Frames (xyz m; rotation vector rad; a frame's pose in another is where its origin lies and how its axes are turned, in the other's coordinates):
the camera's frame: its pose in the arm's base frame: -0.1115 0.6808 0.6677 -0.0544 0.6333 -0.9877
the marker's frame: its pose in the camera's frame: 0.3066 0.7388 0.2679 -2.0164 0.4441 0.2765
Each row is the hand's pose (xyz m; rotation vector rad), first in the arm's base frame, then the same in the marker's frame.
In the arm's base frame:
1: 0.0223 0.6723 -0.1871 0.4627 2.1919 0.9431
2: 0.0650 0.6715 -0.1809 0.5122 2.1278 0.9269
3: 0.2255 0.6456 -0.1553 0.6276 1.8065 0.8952
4: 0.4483 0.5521 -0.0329 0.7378 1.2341 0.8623
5: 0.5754 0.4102 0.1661 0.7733 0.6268 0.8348
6: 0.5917 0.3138 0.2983 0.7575 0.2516 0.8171
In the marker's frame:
1: 0.5509 0.8080 0.0900 0.2517 -0.3153 1.6512
2: 0.5477 0.7672 0.1038 0.3056 -0.3726 1.6663
3: 0.5507 0.6067 0.1398 0.4958 -0.6756 1.6528
4: 0.5386 0.3395 0.0971 0.7631 -1.2308 1.5312
5: 0.5094 0.1203 -0.0672 0.9636 -1.8278 1.2784
6: 0.4910 0.0356 -0.2070 1.0385 -2.1920 1.0498

